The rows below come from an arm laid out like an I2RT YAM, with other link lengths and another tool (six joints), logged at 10 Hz.
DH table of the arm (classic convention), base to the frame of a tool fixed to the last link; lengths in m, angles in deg. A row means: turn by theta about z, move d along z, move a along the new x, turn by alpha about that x. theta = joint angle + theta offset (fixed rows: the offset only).
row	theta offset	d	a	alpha
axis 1	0	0.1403	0.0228	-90
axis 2	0	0	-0.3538	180
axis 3	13.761	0	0.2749	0
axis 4	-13.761	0.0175	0.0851	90
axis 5	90	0.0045	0	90
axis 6	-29.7	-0.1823	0.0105	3.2
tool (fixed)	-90	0.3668	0	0
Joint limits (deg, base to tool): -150..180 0..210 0..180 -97..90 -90..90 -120..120
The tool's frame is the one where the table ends.
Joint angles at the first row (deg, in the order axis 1, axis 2, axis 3, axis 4, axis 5, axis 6):
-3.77 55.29 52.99 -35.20 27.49 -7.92
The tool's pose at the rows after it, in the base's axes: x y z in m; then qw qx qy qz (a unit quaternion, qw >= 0):
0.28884 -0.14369 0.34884 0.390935 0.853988 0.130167 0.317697
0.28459 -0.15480 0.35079 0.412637 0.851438 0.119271 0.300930
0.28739 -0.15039 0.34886 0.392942 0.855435 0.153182 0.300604
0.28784 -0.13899 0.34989 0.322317 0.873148 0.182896 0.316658
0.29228 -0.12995 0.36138 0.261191 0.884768 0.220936 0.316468
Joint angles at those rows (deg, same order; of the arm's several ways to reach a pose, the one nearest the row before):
-5.58 56.93 52.97 -34.20 33.30 -8.16
-6.46 57.34 52.97 -33.85 35.97 -8.95
-8.36 57.34 53.91 -34.90 30.98 -12.64
-13.10 57.91 58.11 -40.69 18.70 -14.39
-17.45 61.08 65.43 -48.34 8.40 -18.22

